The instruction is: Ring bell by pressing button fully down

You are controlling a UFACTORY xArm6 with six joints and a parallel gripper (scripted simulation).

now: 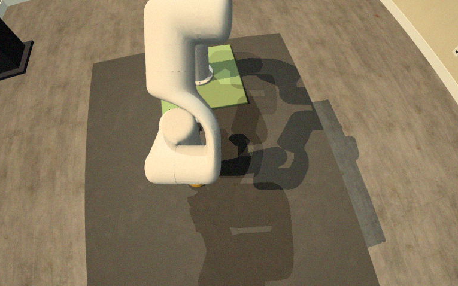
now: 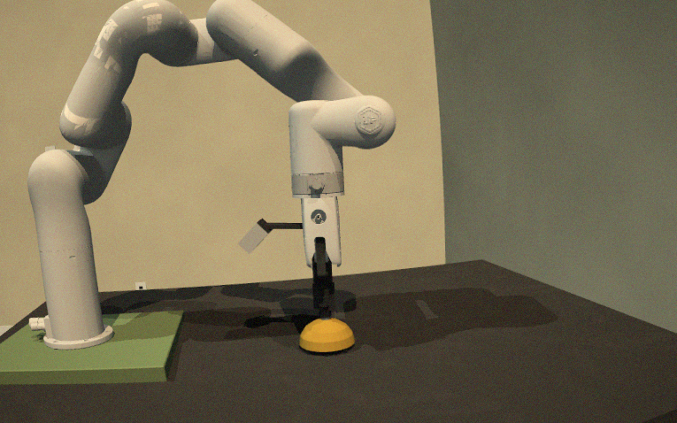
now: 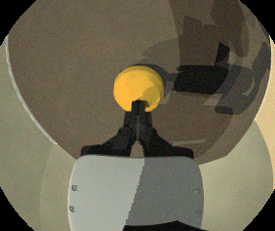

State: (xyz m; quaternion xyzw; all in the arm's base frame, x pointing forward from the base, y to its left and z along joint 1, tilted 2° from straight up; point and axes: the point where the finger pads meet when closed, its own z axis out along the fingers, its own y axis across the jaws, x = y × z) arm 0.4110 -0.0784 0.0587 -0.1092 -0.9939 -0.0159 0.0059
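Now: the dark button 30 mm below my hand. From my hand the other things lie so: bell 40 mm below.
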